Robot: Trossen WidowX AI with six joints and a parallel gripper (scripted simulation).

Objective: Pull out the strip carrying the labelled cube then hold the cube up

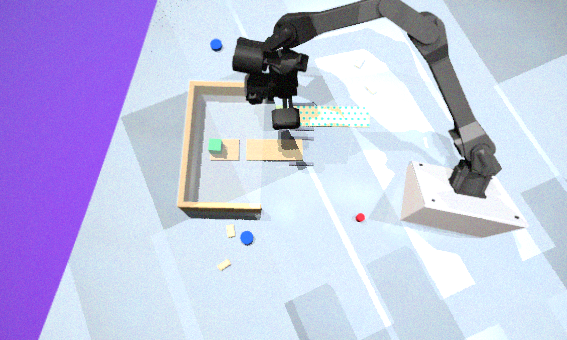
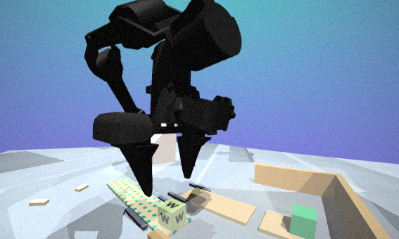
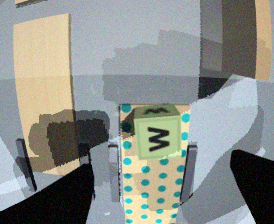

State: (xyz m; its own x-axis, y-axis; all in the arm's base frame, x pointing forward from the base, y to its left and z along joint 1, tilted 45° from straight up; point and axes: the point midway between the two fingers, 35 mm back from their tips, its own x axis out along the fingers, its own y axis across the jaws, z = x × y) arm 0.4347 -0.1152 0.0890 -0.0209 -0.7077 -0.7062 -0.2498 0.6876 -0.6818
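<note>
Now: gripper tip 40 mm above the labelled cube. The rest, counted from my gripper tip: red peg 230 mm to the left, 230 mm behind, 50 mm below; then teal-dotted strip 100 mm behind, 60 mm below, 20 mm to the right.
</note>
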